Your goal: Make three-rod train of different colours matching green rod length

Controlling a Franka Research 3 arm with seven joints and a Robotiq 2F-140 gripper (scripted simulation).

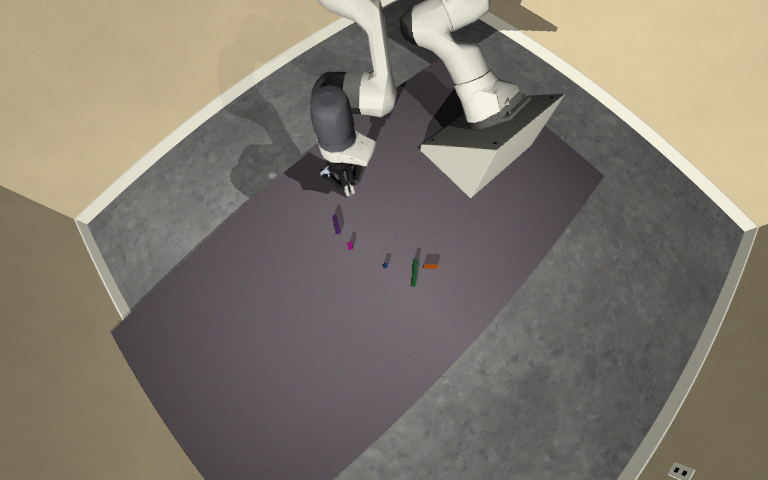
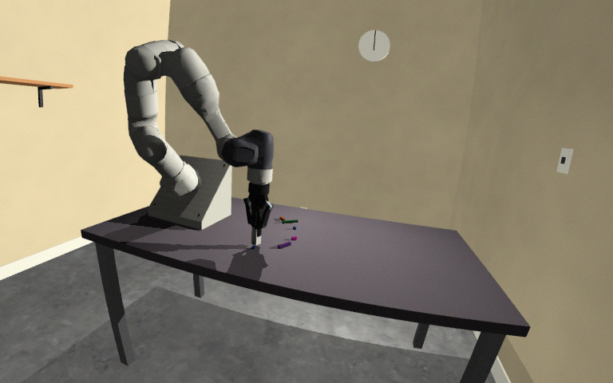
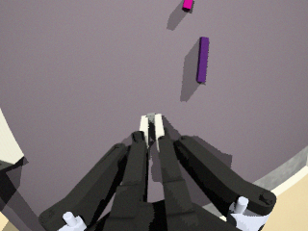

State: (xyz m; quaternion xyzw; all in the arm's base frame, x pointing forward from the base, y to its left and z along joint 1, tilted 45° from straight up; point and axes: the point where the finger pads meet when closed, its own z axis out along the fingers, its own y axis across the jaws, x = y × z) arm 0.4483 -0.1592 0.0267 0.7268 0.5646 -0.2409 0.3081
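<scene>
Now: hand 9 cm short of the purple rod, 6 cm to the right of it and 4 cm above it. Also, from my hand: grey rod 3 cm below; green rod 32 cm to the left, 4 cm below, 1 cm ahead; magenta rod 14 cm to the left, 10 cm ahead, 4 cm below.
</scene>
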